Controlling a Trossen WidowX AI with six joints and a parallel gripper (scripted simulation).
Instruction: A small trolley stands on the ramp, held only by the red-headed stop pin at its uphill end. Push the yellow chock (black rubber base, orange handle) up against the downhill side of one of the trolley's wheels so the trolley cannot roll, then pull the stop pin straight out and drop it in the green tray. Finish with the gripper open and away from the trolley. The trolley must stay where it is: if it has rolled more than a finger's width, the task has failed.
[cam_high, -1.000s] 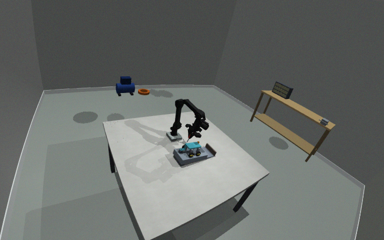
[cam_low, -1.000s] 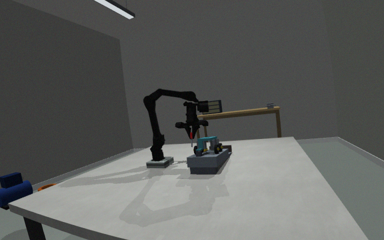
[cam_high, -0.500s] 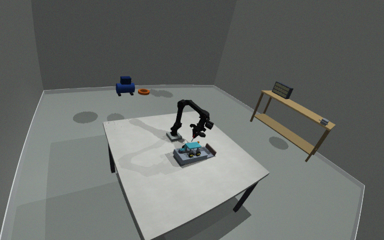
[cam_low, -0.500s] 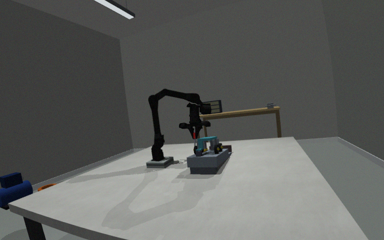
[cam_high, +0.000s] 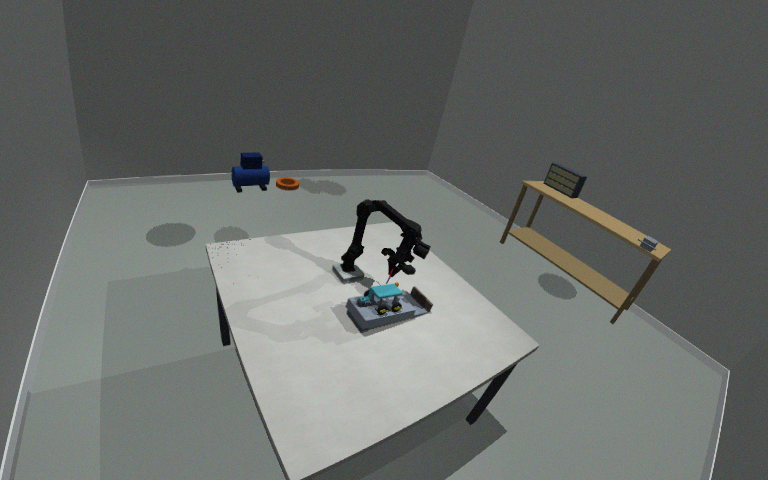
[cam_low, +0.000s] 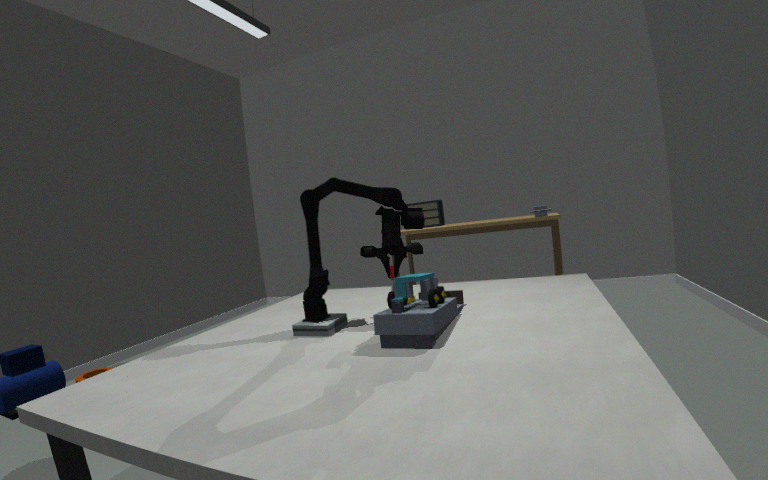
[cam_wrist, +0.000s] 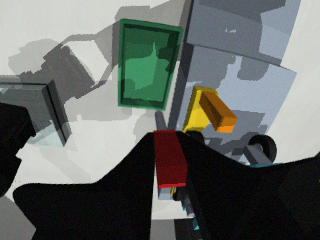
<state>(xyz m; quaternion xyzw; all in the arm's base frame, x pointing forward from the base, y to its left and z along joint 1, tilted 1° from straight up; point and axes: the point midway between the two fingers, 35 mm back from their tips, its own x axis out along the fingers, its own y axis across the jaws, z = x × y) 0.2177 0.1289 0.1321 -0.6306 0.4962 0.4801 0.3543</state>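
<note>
The red-headed stop pin lies right at my gripper tip. Also, from my gripper tip: yellow chock 5 cm ahead, 1 cm to the right, 5 cm below; green tray 1 cm behind, 14 cm below; teal trolley 12 cm ahead, 9 cm to the right, 2 cm below.
</note>
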